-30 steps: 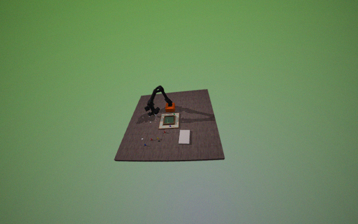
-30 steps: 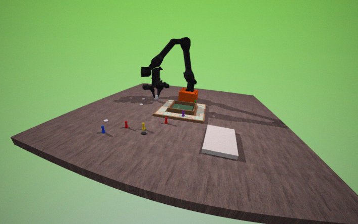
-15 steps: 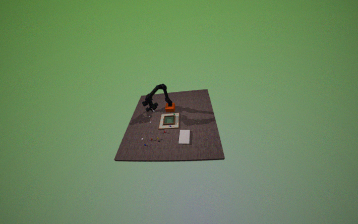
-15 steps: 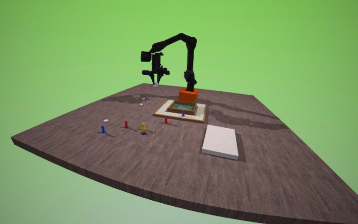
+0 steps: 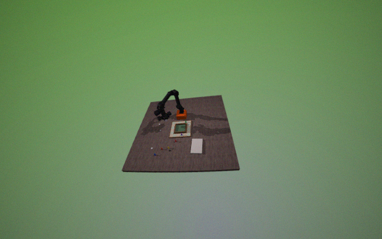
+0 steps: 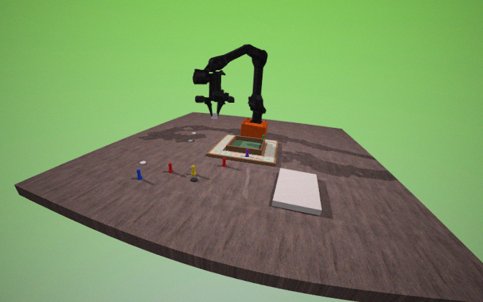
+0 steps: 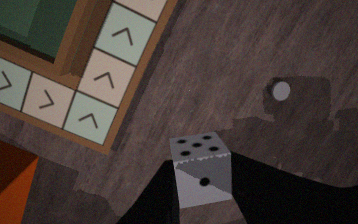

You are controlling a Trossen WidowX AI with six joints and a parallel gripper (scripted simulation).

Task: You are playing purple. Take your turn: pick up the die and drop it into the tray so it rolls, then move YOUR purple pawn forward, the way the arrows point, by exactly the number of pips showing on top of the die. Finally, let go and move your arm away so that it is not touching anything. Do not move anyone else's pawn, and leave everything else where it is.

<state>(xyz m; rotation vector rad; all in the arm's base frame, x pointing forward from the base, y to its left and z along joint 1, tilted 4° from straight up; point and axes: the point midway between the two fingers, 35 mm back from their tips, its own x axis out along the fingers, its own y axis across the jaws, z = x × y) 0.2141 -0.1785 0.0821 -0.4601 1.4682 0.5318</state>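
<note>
The purple pawn lies 22 cm to the left of my gripper tip, 16 cm ahead of it and 10 cm below it. Round my gripper tip: green pawn (25 cm to the left, 10 cm below, 6 cm behind); then tray (19 cm to the left, 12 cm below, 5 cm ahead); then die (right at my gripper tip).
</note>
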